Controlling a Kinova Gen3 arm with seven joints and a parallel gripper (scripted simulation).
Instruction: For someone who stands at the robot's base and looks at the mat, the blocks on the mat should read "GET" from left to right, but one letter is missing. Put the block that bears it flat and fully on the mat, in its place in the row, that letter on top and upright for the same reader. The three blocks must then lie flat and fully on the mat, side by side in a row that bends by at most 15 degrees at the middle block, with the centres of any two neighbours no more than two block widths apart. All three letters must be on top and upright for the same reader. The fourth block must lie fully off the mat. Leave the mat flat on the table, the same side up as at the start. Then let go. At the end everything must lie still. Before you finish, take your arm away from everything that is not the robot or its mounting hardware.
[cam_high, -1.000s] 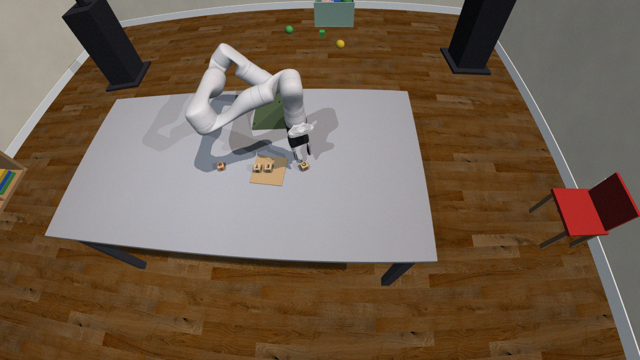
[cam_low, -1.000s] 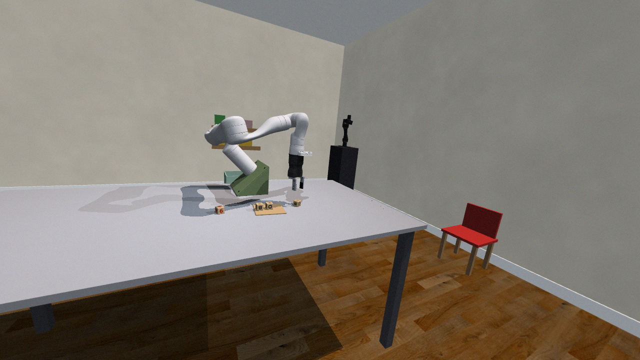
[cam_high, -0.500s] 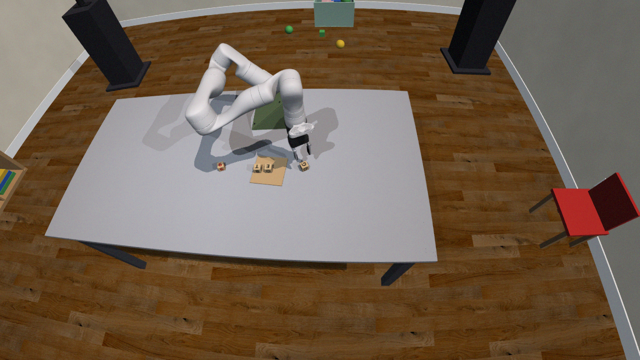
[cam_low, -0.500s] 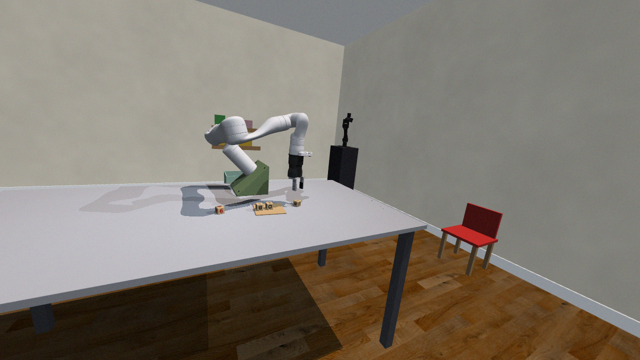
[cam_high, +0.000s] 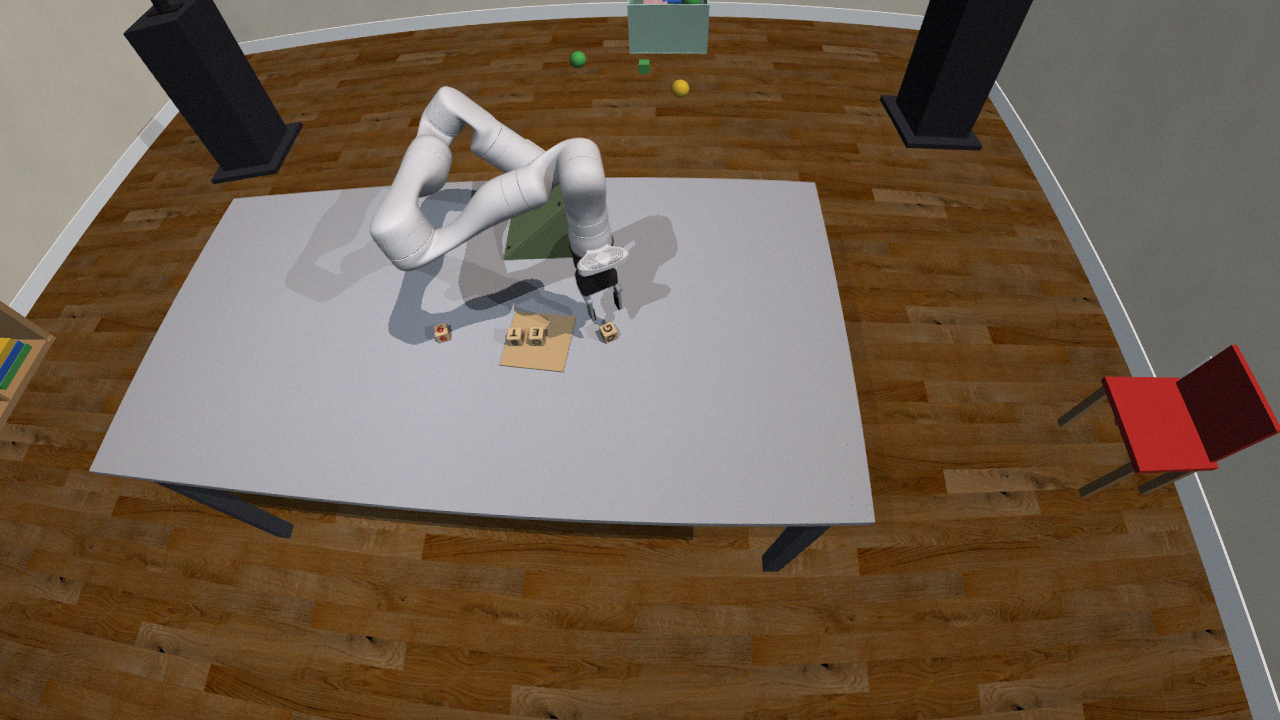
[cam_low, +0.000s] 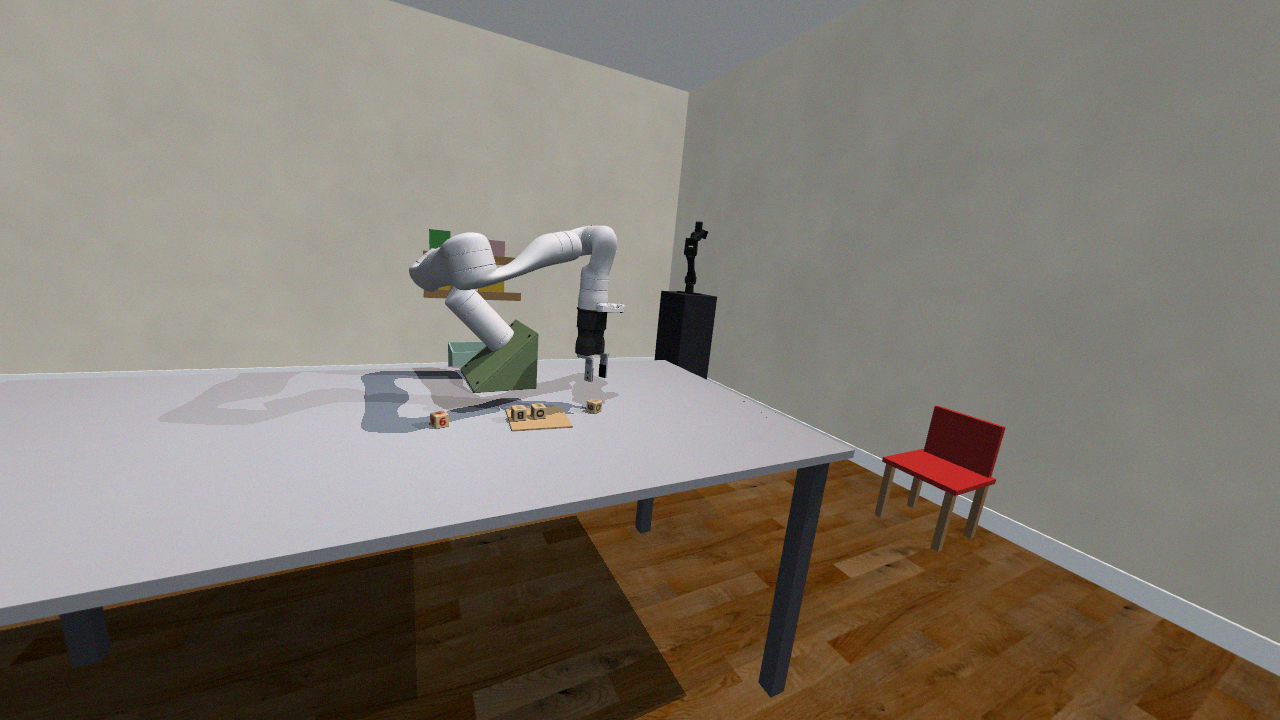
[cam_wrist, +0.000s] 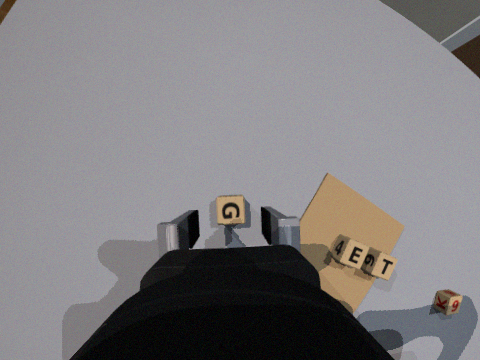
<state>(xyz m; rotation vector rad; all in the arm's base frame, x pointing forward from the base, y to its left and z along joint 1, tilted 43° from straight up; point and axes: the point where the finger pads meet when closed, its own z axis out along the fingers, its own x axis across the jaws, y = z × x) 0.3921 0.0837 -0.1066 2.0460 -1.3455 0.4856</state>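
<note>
Right now the G block is 9 cm below my hand. From my hand the other things lie so: tan mat (15 cm to the right, 10 cm below).
</note>
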